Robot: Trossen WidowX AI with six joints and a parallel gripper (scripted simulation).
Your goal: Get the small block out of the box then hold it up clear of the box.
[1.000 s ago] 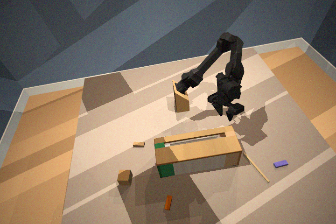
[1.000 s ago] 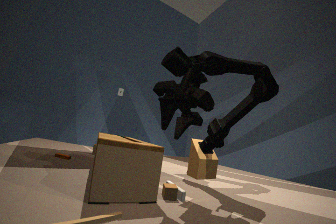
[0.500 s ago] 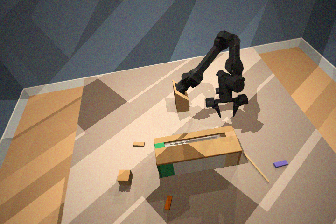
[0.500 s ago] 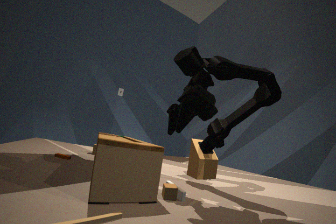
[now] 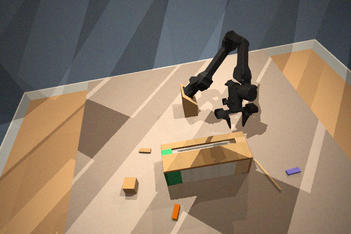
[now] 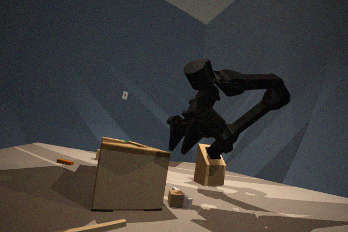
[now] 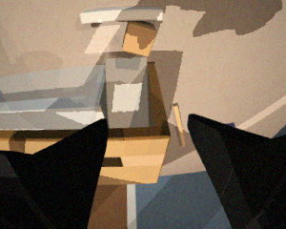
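The small tan block is 2 cm behind my gripper tip and 11 cm below it. Also, from my gripper tip: thin stick (20 cm ahead, 8 cm to the left, 13 cm below).
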